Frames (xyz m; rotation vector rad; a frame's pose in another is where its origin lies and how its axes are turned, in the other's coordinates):
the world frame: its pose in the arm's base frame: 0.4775 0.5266 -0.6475 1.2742 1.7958 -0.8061
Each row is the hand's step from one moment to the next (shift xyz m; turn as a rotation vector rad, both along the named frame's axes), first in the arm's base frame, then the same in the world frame.
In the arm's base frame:
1: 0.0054 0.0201 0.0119 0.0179 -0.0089 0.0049
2: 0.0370 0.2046 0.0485 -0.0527 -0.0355 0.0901
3: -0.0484 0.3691 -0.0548 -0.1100 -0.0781 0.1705
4: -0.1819 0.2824 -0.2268 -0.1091 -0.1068 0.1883
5: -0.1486 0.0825 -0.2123 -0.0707 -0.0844 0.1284
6: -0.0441 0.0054 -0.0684 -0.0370 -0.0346 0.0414
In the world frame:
1: -0.0021 0.0104 -0.0215 -0.0119 0.0141 0.0091
2: 0.0451 0.0933 -0.1867 -0.0839 -0.0661 -0.0274
3: 0.2272 0.0669 -0.2924 -0.1618 -0.1381 -0.0450
4: 0.3623 -0.0760 -0.1649 -0.1906 -0.1468 -0.0297
5: 0.2510 -0.1046 0.0026 -0.1361 -0.1000 -0.0097
6: 0.0704 -0.0364 0.0194 -0.0445 -0.0480 -0.0002

